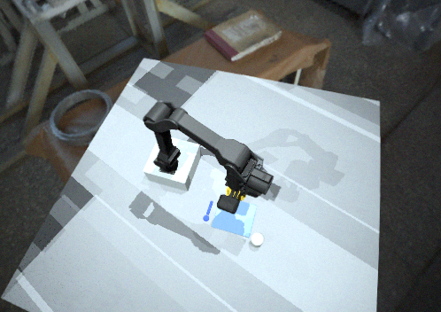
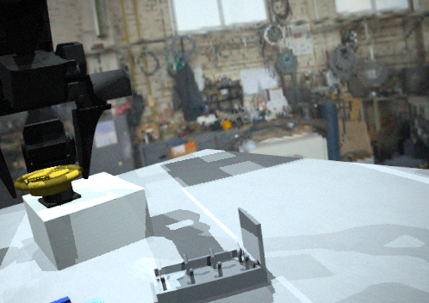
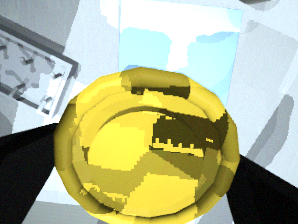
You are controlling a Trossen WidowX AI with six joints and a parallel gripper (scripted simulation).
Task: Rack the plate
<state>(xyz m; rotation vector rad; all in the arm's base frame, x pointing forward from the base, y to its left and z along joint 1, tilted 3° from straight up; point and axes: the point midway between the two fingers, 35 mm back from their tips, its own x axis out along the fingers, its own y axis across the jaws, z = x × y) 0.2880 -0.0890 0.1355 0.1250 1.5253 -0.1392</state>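
Now: gripper tip 16 cm to the right of the dish rack, 15 cm above it and 1 cm short of it. From my gripper tip the other things lie so: blue spoon 17 cm below, 11 cm behind, 4 cm to the right; then light blue mat 17 cm below, 3 cm to the right; then yellow plate 1 cm above.
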